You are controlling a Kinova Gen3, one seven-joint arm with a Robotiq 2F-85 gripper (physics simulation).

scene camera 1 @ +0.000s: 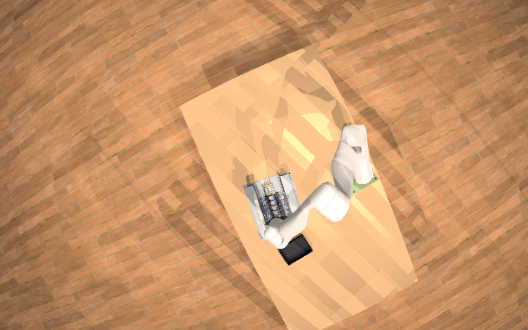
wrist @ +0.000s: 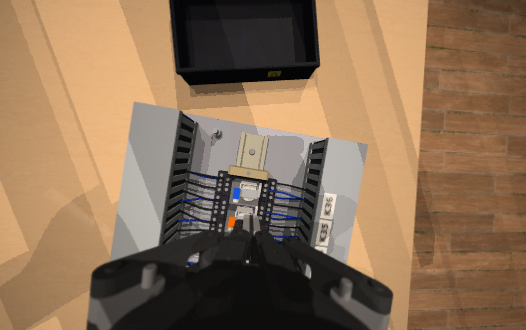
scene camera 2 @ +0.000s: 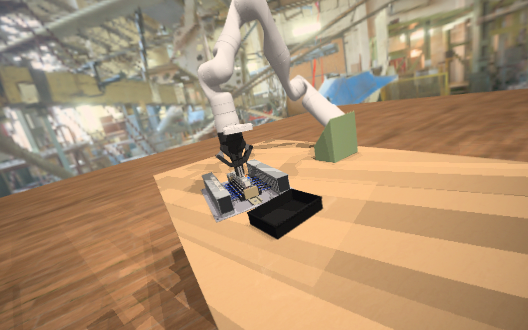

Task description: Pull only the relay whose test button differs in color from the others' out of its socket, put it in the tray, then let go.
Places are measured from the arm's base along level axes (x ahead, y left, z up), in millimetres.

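Where they show: gripper, between the fingertips: (wrist: 249,225) (scene camera 2: 241,176); arm's base, origin of its link: (scene camera 1: 362,176) (scene camera 2: 338,125).
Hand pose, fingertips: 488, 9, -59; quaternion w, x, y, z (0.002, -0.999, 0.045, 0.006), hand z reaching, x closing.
Things, the pixels of their centre, and the offset from my fingertips, as dx, dy, dz. "pt": a spot on its surface instead.
- relay with the orange test button, middle of its body: (wrist: 241,215) -9, +1, -24
- relay with a blue button, middle of its body: (wrist: 245,190) (scene camera 2: 247,184) -6, +28, -24
- black tray, middle of its body: (wrist: 246,29) (scene camera 2: 285,210) (scene camera 1: 295,249) -13, +220, -54
- grey panel, middle of its body: (wrist: 236,244) (scene camera 2: 243,189) (scene camera 1: 275,206) -16, -52, -66
- slotted wire duct, middle of its body: (wrist: 312,265) (scene camera 2: 215,191) (scene camera 1: 258,212) +79, -64, -38
- K35, a spot on its surface: (wrist: 323,233) pt +76, -11, -8
The relay with the orange test button (wrist: 231,222) sits in its socket in the row, second from the rail's end stop, in the wrist view; my fingers hide part of it. The relay with a blue button (wrist: 249,192) sits beside it, nearest the end stop. My gripper (wrist: 249,225) (scene camera 2: 242,175) points down over the row, its fingers shut together with nothing between them, at the orange-button relay. The black tray (scene camera 1: 295,249) (scene camera 2: 251,223) (wrist: 248,74) stands beside the panel and is empty. The other relays are hidden under the gripper in the wrist view.
The grey panel (wrist: 220,125) carries a slotted wire duct (scene camera 2: 218,194) on one side and another duct (scene camera 2: 270,175) opposite, with blue and black wires between. Labels K36 (wrist: 327,205) and K35 (wrist: 323,233) lie on one duct. A green mount (scene camera 2: 337,138) holds the arm's base.
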